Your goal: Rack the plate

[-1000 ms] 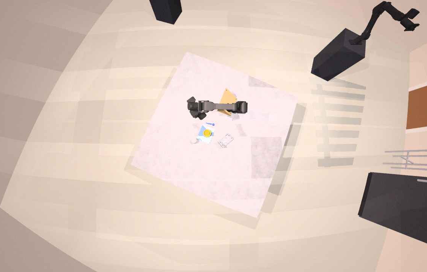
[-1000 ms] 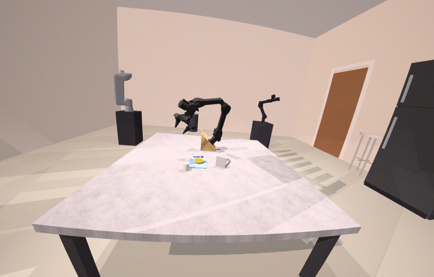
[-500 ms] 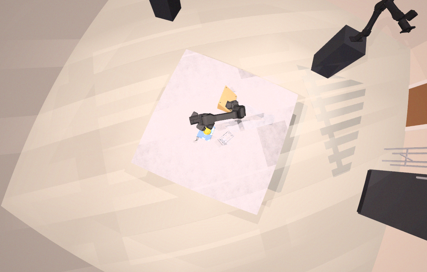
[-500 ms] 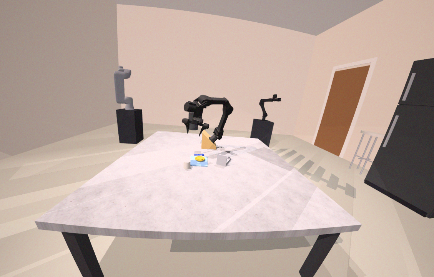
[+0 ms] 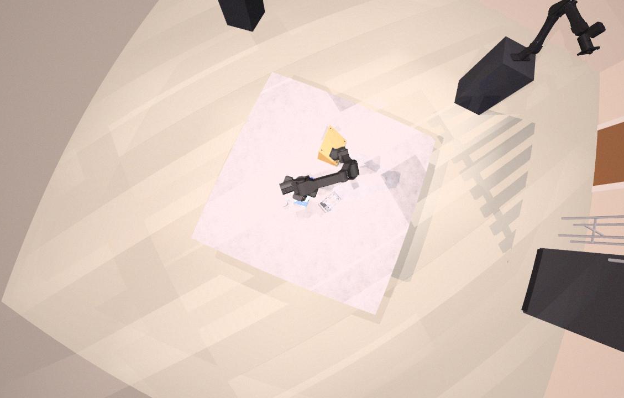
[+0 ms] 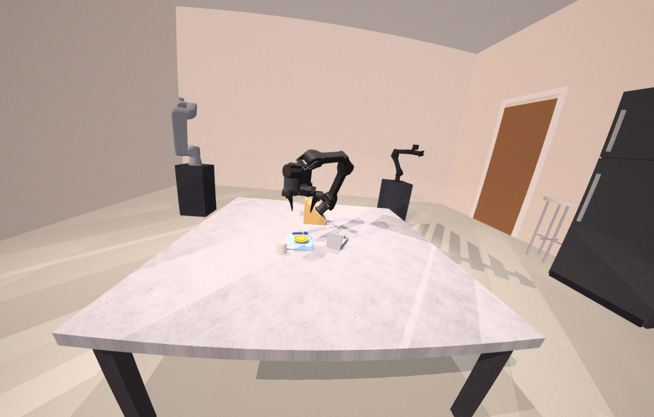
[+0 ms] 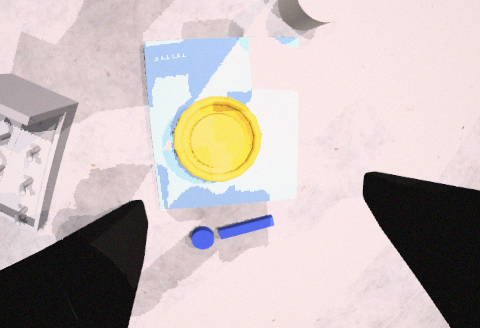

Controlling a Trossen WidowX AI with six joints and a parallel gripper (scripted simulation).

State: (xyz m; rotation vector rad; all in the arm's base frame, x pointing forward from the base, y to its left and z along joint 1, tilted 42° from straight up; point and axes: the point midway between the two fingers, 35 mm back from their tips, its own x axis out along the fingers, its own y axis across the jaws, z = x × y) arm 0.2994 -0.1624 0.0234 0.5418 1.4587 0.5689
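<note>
The yellow plate lies 140 mm below my gripper tip, 10 mm to the left of it and 10 mm behind it. Also, from my gripper tip: light blue mat: 160 mm below; cup: 140 mm below, 100 mm ahead, 70 mm to the right; blue spoon: 160 mm below, 110 mm behind, 10 mm to the left.
</note>
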